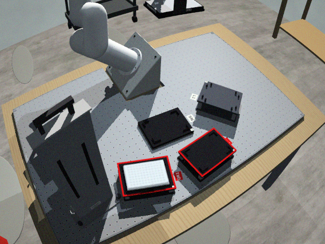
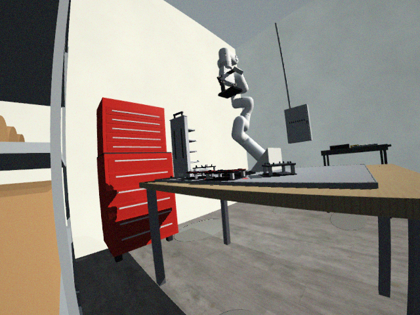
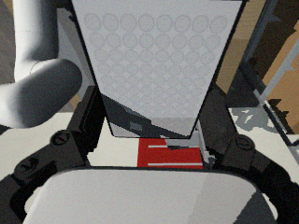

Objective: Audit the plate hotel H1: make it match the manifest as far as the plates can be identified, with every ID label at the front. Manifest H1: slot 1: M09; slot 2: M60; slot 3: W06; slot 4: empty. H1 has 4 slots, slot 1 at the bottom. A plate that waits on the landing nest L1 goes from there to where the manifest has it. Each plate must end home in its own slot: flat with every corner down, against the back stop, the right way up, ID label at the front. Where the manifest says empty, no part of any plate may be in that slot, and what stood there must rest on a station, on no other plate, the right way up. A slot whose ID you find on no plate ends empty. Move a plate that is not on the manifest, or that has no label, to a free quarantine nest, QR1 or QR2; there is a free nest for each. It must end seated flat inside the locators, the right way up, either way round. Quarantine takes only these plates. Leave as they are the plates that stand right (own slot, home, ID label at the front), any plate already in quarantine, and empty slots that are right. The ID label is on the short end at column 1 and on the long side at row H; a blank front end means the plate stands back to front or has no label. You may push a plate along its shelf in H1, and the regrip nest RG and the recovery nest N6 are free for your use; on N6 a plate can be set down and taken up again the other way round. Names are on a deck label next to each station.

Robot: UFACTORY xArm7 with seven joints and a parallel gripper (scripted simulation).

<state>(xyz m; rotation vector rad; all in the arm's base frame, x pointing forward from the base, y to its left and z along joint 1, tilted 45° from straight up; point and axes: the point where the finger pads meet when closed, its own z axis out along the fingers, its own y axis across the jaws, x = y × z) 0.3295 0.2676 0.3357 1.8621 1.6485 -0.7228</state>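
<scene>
My gripper is now 1 cm to the right of the black nest N6 and 51 cm above it. From my hand the other things lie so: handle (13 cm ahead, 35 cm to the right, 6 cm below); then plate hotel H1 (13 cm ahead, 35 cm to the right, 31 cm below); then dark-framed plate (1 cm to the left, 1 cm below).
</scene>
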